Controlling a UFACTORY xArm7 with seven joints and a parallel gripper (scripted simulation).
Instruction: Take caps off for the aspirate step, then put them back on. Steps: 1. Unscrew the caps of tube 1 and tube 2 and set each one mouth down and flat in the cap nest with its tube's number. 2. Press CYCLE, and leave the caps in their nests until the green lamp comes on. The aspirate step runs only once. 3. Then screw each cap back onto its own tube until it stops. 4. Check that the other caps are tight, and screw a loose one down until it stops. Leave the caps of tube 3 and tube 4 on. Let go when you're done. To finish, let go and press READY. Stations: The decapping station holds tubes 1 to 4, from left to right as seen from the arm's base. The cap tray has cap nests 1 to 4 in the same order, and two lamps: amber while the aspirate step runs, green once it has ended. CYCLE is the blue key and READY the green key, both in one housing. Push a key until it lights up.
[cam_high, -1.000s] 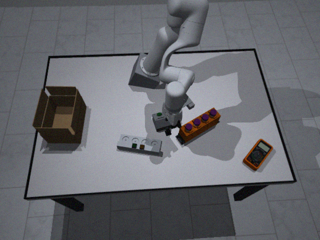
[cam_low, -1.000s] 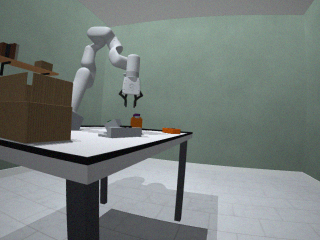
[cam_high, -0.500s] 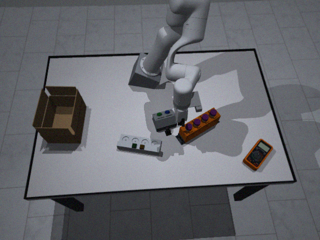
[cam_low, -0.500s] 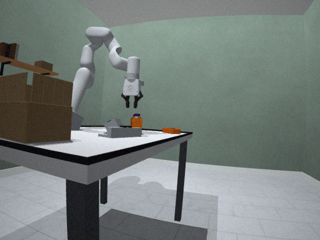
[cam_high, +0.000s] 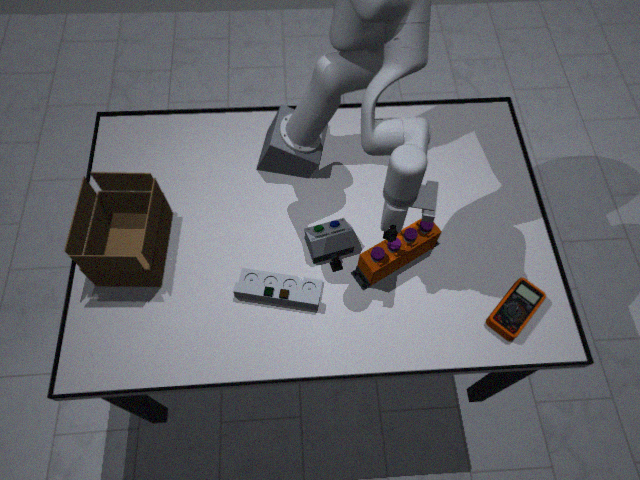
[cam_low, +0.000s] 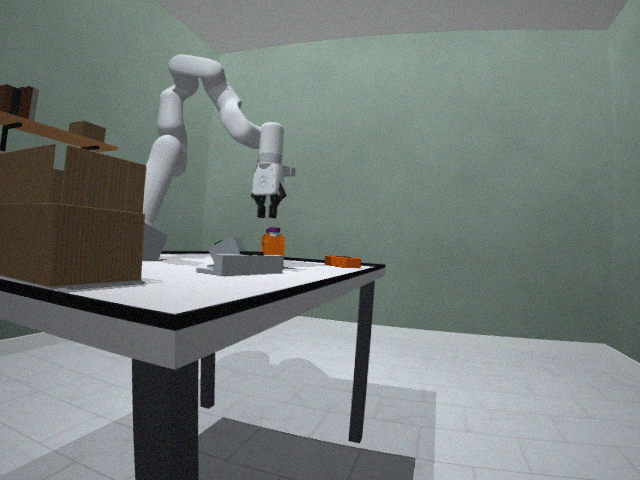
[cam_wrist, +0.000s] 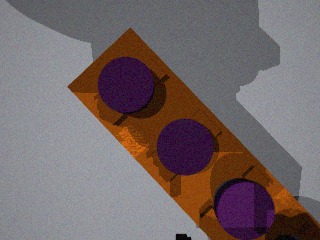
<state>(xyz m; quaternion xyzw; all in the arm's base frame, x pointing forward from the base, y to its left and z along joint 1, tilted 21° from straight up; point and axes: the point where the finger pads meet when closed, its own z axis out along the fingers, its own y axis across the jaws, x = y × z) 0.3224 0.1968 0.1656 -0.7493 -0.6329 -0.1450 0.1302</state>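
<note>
Now: hand 4 cm past the tube 1, 10 cm to the right of it and 6 cm above it. From my hand the other things lie so: blue key: 6 cm behind, 14 cm to the right, 11 cm below; then purple cap: 1 cm behind, 6 cm to the left, 6 cm below; then grey key housing: 4 cm behind, 16 cm to the right, 12 cm below.
</note>
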